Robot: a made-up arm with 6 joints.
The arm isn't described. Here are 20 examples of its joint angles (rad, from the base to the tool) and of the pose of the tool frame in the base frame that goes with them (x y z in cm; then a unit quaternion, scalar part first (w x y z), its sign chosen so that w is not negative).
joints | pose
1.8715 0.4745 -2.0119 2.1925 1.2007 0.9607 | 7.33 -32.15 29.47 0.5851 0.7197 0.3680 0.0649
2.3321 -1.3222 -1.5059 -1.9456 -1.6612 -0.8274 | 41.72 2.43 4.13 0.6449 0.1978 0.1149 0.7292
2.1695 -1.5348 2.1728 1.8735 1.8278 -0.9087 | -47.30 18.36 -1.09 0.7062 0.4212 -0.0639 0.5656
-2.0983 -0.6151 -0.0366 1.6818 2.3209 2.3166 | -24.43 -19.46 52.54 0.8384 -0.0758 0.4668 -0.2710
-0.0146 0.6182 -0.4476 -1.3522 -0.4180 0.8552 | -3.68 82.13 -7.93 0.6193 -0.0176 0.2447 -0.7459
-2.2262 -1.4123 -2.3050 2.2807 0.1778 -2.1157 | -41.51 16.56 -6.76 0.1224 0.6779 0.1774 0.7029
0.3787 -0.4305 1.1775 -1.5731 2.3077 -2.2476 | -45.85 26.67 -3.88 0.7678 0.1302 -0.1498 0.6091
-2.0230 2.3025 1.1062 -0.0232 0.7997 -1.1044 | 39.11 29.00 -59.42 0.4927 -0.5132 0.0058 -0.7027
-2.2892 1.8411 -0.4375 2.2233 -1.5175 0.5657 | 8.84 39.16 21.26 0.4189 -0.0069 -0.7713 -0.4792
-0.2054 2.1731 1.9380 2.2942 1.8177 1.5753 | -6.58 30.61 33.69 0.2826 0.2459 -0.1580 -0.9136
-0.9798 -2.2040 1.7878 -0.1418 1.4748 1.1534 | 51.72 -2.54 67.07 0.4675 0.0107 -0.2882 0.8356
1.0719 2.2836 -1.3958 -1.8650 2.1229 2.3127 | 36.20 -40.40 -10.34 0.6630 -0.3841 -0.6256 -0.1468
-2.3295 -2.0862 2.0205 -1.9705 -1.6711 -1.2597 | 27.63 29.30 41.82 0.5140 -0.5029 0.6777 -0.1540
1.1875 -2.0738 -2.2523 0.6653 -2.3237 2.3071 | 30.39 32.37 -34.08 0.2976 0.6161 0.6707 0.2864
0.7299 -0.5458 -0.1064 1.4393 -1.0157 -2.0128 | -37.12 -35.21 -8.89 0.8464 0.1116 0.4554 0.2525
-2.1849 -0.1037 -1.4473 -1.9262 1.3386 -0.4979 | -35.14 55.07 7.21 0.7144 -0.5285 -0.2344 -0.3942
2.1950 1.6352 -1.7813 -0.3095 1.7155 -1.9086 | 42.65 -44.98 74.85 0.1268 0.7693 0.5615 0.2771
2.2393 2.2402 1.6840 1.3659 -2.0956 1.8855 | -14.59 -11.53 -24.10 0.2050 -0.5796 -0.7402 0.2723
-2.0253 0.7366 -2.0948 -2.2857 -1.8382 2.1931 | -44.46 15.22 20.46 0.7548 -0.2517 0.6048 -0.0334
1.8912 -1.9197 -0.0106 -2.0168 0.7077 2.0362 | 37.03 -15.49 -40.51 0.1681 -0.2132 -0.4729 -0.8382
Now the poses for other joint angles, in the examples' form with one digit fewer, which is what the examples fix.
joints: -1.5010 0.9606 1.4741 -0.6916 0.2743 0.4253
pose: 71.2 44.2 -14.5 0.051 0.363 -0.902 0.228
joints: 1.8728 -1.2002 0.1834 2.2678 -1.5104 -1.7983
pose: -19.7 -20.6 4.3 0.678 -0.724 0.010 -0.128
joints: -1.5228 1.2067 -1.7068 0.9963 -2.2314 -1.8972
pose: -63.9 8.8 -2.0 0.567 -0.250 0.181 -0.764
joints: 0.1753 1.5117 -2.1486 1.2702 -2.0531 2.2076
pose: 9.7 -11.5 -40.2 0.112 0.511 -0.846 0.103
